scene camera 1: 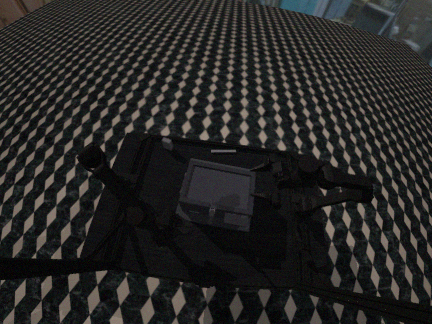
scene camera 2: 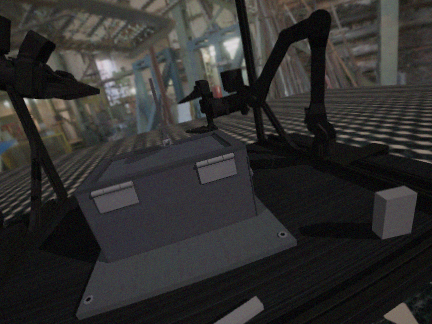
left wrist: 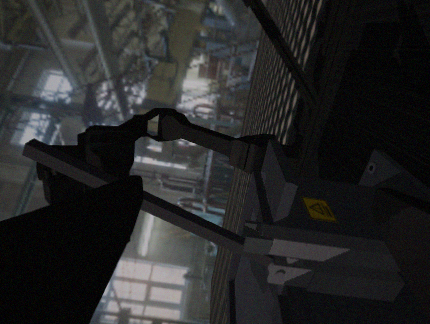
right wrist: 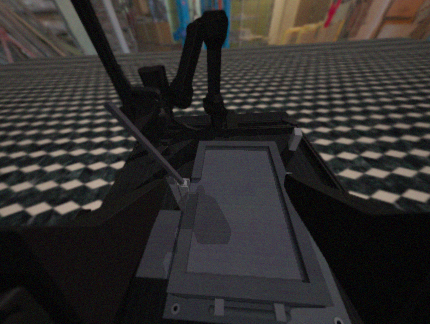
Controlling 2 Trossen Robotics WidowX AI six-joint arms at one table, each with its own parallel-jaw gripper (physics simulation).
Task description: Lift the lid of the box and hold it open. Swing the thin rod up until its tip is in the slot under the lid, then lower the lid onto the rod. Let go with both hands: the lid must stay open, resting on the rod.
My right gripper (scene camera 2: pixel 95 90) is open and holds nothing. Also in view: a thin rod (left wrist: pixel 151 204). I also see my left gripper (scene camera 2: pixel 181 118) and a grey box (scene camera 2: pixel 162 235).
The grey box shows as well in scene camera 1 (scene camera 1: pixel 192 213) and in the right wrist view (right wrist: pixel 174 301). My left gripper shows as well in the left wrist view (left wrist: pixel 256 192) and in the right wrist view (right wrist: pixel 143 149). My right gripper also shows in the left wrist view (left wrist: pixel 113 224) and in the right wrist view (right wrist: pixel 224 182).
